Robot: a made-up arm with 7 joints. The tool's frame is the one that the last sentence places. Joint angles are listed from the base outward.
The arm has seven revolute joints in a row. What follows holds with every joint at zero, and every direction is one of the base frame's. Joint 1 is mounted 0.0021 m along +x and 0.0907 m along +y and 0.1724 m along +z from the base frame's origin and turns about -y. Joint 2 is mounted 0.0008 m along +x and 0.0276 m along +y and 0.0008 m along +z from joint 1 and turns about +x. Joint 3 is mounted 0.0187 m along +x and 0.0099 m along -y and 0.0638 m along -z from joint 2 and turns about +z. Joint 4 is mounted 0.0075 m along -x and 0.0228 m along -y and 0.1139 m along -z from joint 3 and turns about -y. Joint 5 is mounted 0.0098 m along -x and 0.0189 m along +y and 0.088 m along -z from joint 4 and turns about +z. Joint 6 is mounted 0.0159 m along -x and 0.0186 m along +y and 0.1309 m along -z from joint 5 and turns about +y. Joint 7 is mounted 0.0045 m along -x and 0.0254 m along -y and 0.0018 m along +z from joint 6 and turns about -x. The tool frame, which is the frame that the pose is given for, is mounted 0.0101 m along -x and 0.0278 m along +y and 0.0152 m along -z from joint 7; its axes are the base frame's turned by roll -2.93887, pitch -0.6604 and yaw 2.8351 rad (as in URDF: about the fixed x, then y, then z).
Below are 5 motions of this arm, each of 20 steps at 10 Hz.
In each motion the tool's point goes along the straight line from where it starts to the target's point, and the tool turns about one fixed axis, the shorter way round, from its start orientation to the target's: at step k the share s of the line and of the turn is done. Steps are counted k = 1, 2, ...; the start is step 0. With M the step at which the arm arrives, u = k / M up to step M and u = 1 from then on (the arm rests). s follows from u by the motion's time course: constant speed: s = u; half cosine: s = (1 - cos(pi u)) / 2; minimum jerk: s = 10 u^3 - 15 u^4 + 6 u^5.
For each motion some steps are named. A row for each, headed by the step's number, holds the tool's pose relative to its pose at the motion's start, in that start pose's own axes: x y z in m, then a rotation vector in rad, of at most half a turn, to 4 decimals.
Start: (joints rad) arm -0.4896 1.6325 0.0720 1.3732 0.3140 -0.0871 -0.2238
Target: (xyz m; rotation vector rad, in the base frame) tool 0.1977 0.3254 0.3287 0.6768 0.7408 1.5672
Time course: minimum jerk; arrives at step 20
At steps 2, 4, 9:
2: 0.0001 0.0018 -0.0010 -0.0083 -0.0057 -0.0027
4: 0.0010 0.0123 -0.0066 -0.0560 -0.0386 -0.0186
9: 0.0068 0.0867 -0.0461 -0.3934 -0.2711 -0.1304

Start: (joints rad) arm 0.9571 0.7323 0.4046 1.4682 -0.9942 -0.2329 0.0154
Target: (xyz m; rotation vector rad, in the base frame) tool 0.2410 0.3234 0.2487 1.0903 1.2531 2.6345
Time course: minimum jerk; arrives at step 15
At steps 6, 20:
6: -0.0044 -0.0196 -0.0106 0.0818 -0.1230 0.3506
20: -0.0137 -0.0616 -0.0333 0.2578 -0.3874 1.1043

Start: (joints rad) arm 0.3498 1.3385 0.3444 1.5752 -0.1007 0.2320 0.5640
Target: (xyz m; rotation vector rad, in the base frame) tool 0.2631 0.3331 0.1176 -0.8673 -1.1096 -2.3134
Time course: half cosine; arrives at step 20
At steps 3, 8, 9, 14, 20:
3: -0.0023 -0.0086 0.0020 -0.0244 0.0310 0.0529
8: -0.0145 -0.0543 0.0126 -0.1547 0.1968 0.3356
9: -0.0177 -0.0663 0.0154 -0.1889 0.2403 0.4097
14: -0.0334 -0.1247 0.0290 -0.3555 0.4523 0.7711
20: -0.0421 -0.1571 0.0366 -0.4477 0.5697 0.9713

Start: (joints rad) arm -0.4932 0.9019 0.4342 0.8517 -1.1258 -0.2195 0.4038
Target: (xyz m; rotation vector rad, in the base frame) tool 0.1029 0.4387 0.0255 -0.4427 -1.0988 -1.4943
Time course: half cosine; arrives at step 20
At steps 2, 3, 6, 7, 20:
2: 0.0013 0.0008 -0.0005 0.0030 0.0217 -0.0061
3: 0.0029 0.0019 -0.0011 0.0067 0.0483 -0.0135
6: 0.0109 0.0071 -0.0043 0.0254 0.1825 -0.0511
7: 0.0144 0.0094 -0.0057 0.0336 0.2418 -0.0676
20: 0.0529 0.0343 -0.0208 0.1230 0.8855 -0.2477

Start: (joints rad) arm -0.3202 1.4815 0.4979 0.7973 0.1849 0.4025 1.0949
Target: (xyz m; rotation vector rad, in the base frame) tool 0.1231 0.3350 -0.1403 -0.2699 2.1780 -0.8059
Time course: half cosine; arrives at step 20
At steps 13, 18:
13: -0.0949 -0.1628 0.1329 0.6373 -0.8813 -0.4602
18: -0.1274 -0.2185 0.1784 0.8551 -1.1826 -0.6175

